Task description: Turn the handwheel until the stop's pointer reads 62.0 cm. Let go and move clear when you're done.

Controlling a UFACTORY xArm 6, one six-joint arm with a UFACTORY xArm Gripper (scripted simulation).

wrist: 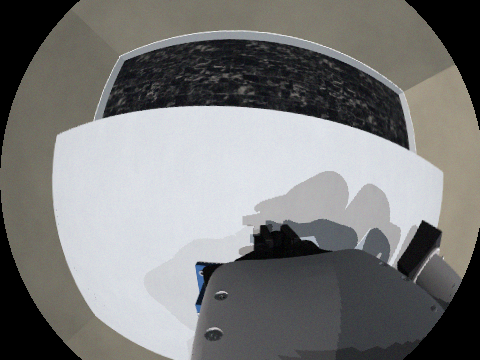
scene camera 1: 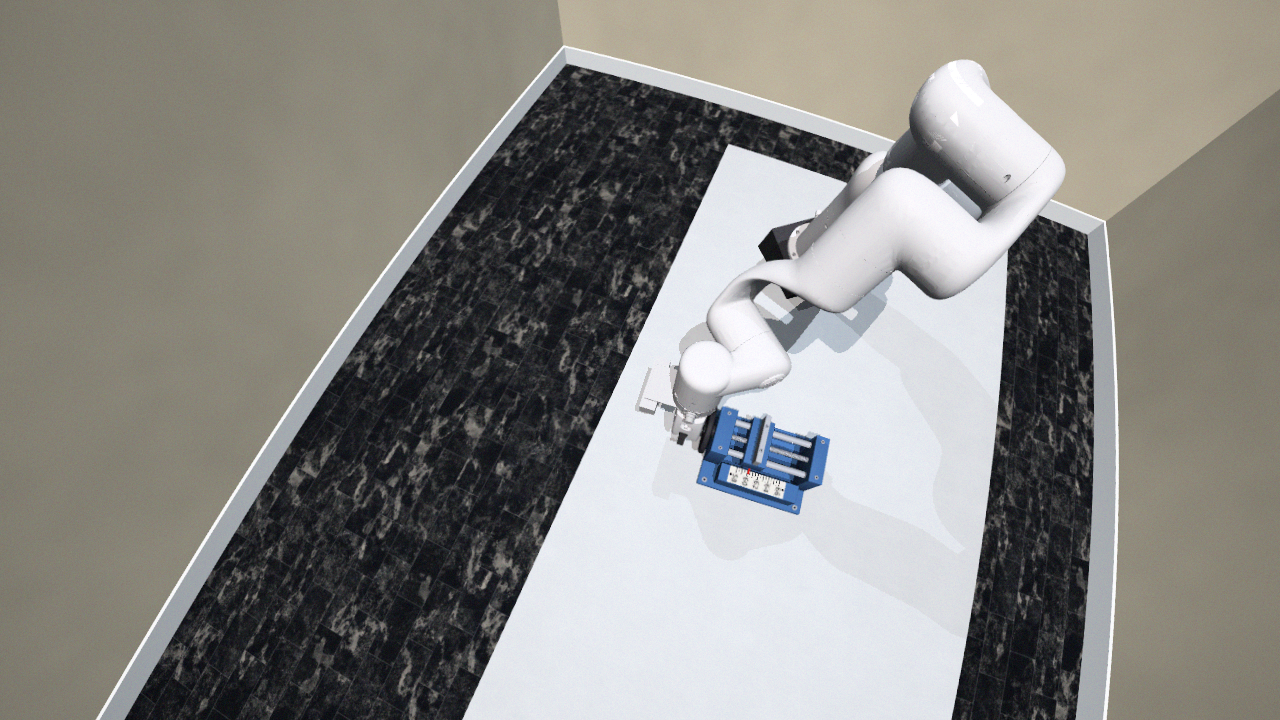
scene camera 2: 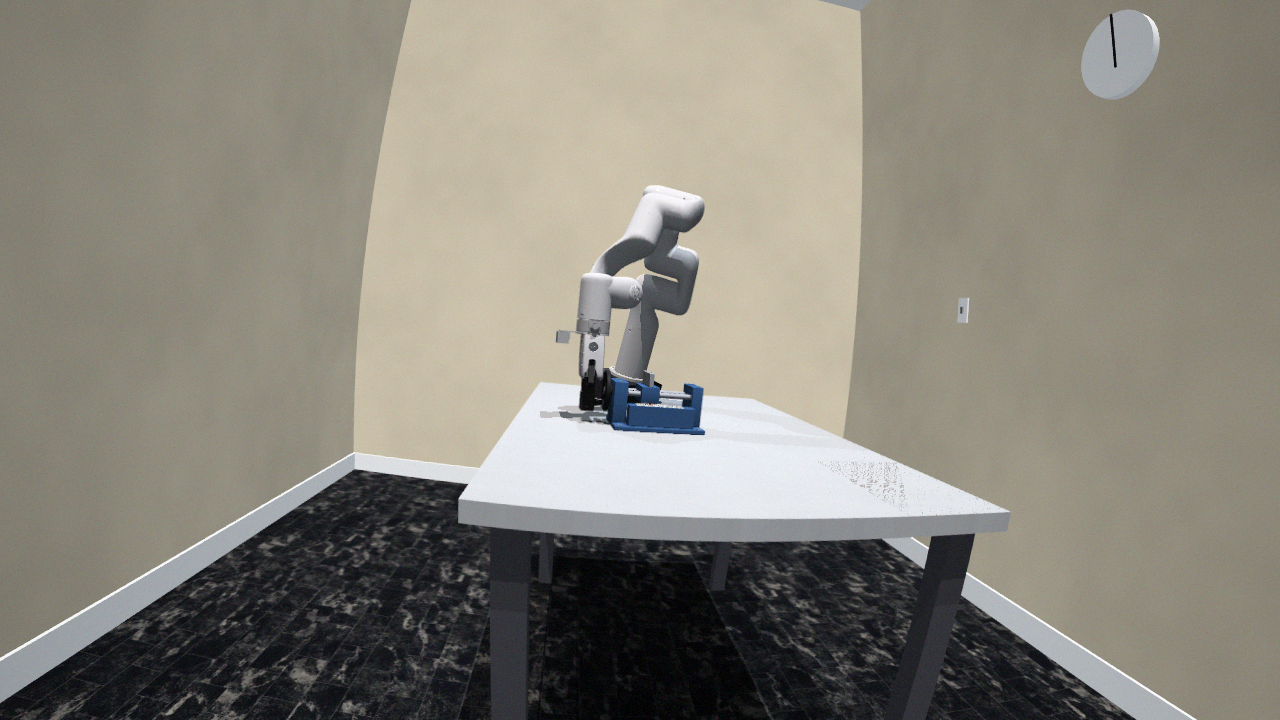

Path:
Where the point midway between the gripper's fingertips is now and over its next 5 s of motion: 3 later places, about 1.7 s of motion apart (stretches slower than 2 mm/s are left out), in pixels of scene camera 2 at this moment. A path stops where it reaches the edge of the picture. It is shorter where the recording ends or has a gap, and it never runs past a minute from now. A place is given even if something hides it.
The gripper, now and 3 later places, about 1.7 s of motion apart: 586,409; 589,383; 586,407; 588,408

